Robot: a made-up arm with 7 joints.
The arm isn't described. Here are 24 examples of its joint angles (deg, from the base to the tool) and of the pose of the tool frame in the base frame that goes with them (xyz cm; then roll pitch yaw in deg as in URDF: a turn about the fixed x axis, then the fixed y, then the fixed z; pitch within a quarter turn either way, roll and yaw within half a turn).
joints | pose
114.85 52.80 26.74 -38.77 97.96 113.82 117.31 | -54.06 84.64 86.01 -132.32 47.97 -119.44
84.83 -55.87 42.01 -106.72 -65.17 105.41 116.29 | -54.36 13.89 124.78 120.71 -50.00 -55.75
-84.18 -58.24 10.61 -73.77 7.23 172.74 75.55 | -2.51 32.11 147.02 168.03 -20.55 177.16
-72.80 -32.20 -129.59 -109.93 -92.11 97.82 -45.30 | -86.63 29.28 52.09 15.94 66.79 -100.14
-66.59 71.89 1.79 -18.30 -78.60 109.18 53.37 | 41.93 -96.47 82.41 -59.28 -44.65 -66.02
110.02 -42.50 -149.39 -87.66 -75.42 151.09 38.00 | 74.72 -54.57 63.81 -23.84 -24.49 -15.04
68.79 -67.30 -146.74 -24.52 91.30 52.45 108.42 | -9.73 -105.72 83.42 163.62 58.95 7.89
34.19 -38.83 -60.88 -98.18 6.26 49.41 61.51 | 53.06 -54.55 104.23 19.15 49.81 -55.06
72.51 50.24 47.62 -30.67 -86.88 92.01 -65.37 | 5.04 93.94 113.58 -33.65 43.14 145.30
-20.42 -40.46 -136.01 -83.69 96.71 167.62 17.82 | -85.69 -14.51 60.47 81.46 46.70 119.20
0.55 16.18 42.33 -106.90 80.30 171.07 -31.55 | 61.41 30.90 73.18 63.67 -27.10 -10.40
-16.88 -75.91 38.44 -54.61 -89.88 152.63 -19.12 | -57.78 57.19 110.39 170.60 -1.80 65.70
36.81 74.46 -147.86 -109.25 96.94 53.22 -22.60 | 34.69 -46.91 129.92 30.92 -28.83 -37.34
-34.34 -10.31 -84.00 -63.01 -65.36 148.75 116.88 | -33.71 -51.29 142.75 103.65 -29.36 122.78
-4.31 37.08 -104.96 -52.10 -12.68 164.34 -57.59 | 42.71 -47.96 139.65 -115.95 22.51 -23.89
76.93 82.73 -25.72 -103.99 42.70 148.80 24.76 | 53.61 32.16 4.91 -18.68 13.81 3.87
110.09 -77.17 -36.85 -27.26 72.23 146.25 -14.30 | 57.20 -75.72 95.34 -157.81 21.28 -52.60
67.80 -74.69 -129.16 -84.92 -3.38 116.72 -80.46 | 33.38 -89.73 29.22 37.06 -42.79 3.77
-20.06 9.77 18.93 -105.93 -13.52 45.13 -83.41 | 74.68 -9.59 63.51 79.12 7.58 99.96
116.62 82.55 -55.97 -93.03 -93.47 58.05 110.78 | 44.95 77.43 29.62 -170.26 -7.95 126.89
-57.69 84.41 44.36 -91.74 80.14 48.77 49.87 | 72.02 -4.74 18.63 -176.99 6.65 80.14
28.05 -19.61 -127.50 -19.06 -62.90 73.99 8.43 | -37.71 -42.11 157.34 -17.04 -36.72 -137.92
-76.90 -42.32 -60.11 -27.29 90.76 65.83 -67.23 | -42.18 43.90 153.34 -92.65 -15.50 51.16
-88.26 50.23 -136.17 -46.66 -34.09 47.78 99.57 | -40.39 -37.22 153.20 68.74 -27.23 -1.59
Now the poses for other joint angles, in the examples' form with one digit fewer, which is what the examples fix.
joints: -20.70 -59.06 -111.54 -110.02 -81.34 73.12 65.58
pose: -63.4 -64.8 42.8 -39.5 13.8 -165.3
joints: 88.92 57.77 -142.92 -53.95 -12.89 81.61 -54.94
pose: 41.7 43.0 151.9 -79.7 5.3 -0.1
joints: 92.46 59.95 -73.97 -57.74 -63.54 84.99 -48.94
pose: 62.0 82.9 90.5 -127.2 39.8 -6.3
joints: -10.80 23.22 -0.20 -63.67 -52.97 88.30 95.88
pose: 88.0 -23.2 107.9 6.5 -48.3 -98.8
